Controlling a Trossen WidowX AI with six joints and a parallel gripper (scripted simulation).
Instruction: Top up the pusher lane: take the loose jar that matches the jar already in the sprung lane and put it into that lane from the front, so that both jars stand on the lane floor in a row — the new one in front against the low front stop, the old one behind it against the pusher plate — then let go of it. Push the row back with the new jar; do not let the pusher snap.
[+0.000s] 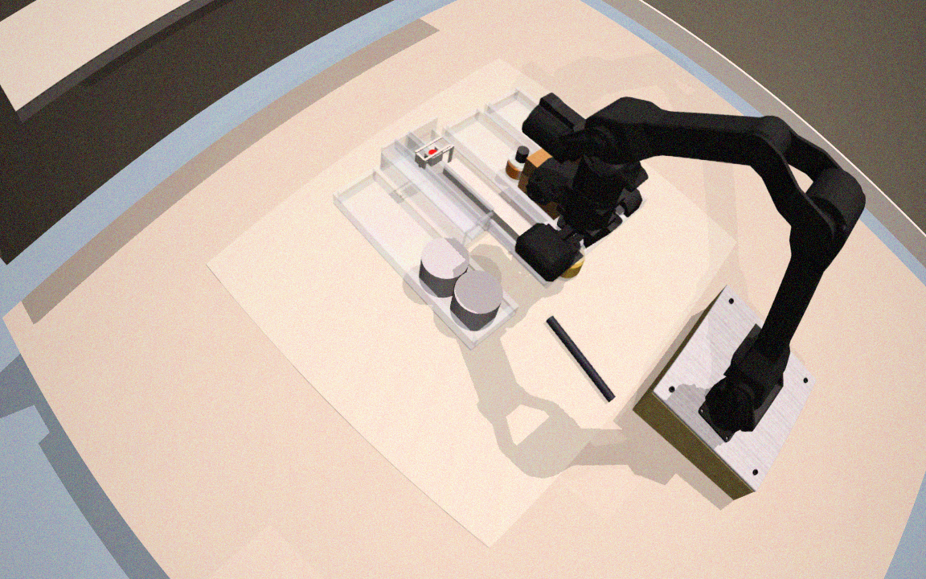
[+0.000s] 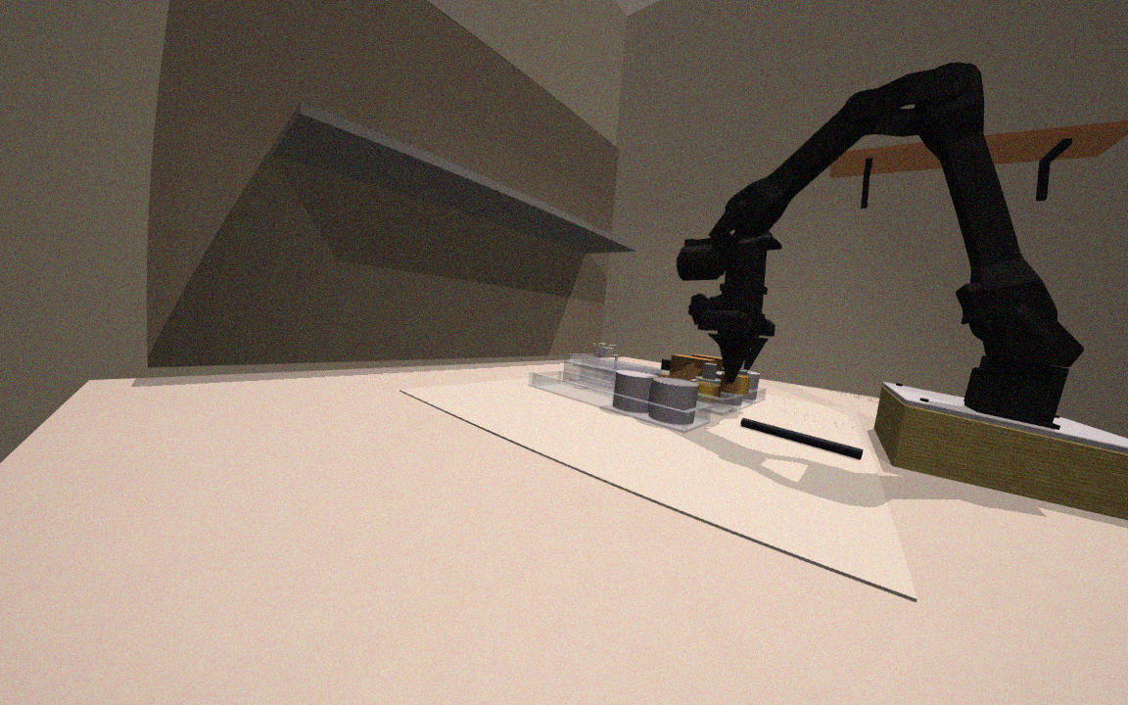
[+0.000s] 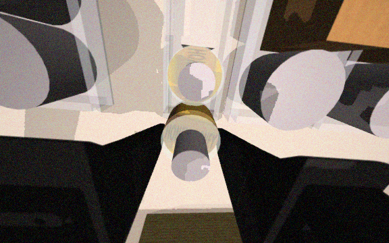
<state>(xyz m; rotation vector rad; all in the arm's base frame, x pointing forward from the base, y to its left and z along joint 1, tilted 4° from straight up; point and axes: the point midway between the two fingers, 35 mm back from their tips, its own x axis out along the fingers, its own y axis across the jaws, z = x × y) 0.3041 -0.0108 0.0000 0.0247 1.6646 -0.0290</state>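
The black rod is 10 cm behind my gripper tip, 7 cm to the left of it and 5 cm below it.
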